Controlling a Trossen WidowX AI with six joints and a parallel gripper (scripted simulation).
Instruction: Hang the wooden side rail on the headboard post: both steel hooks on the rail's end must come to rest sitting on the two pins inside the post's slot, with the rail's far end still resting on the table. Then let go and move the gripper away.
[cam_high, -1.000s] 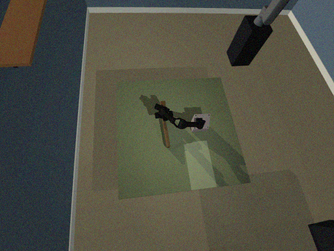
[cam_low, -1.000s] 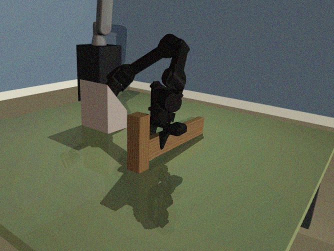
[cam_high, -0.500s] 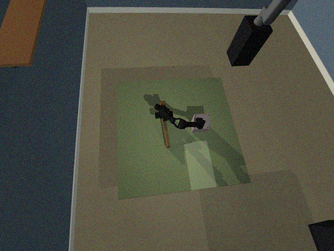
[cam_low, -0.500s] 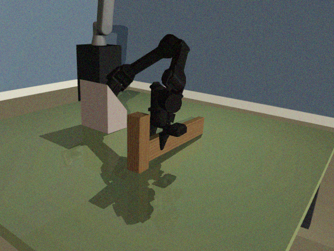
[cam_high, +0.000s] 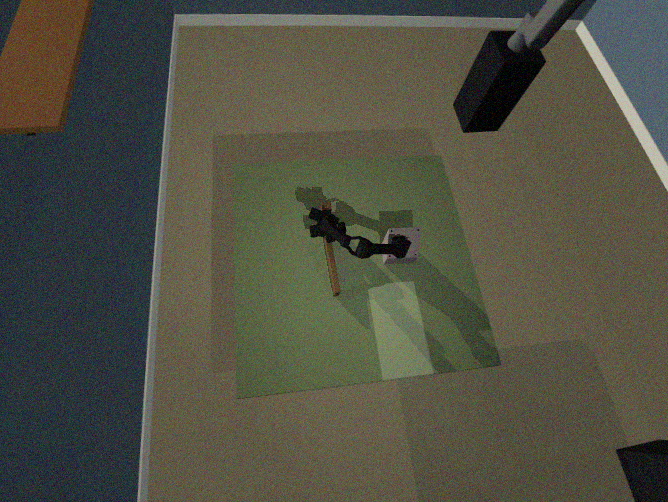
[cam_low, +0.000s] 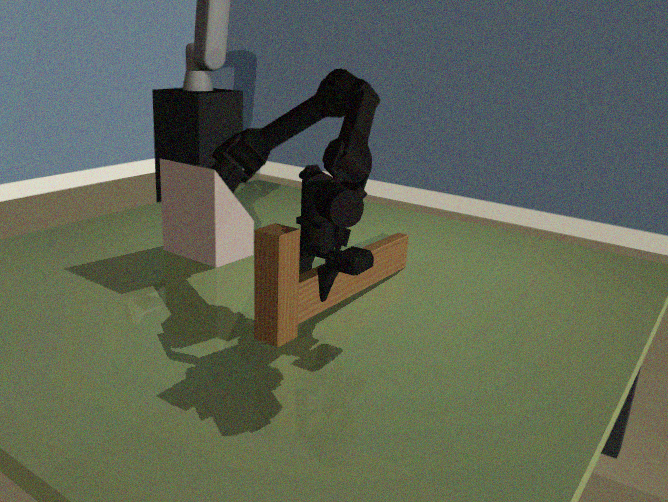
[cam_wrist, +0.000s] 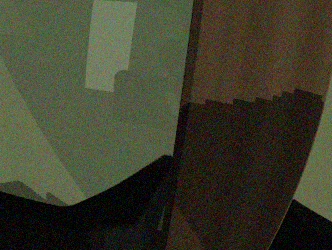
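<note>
My gripper tip is now 10 cm to the left of the wooden headboard post and 5 cm below it.
</note>
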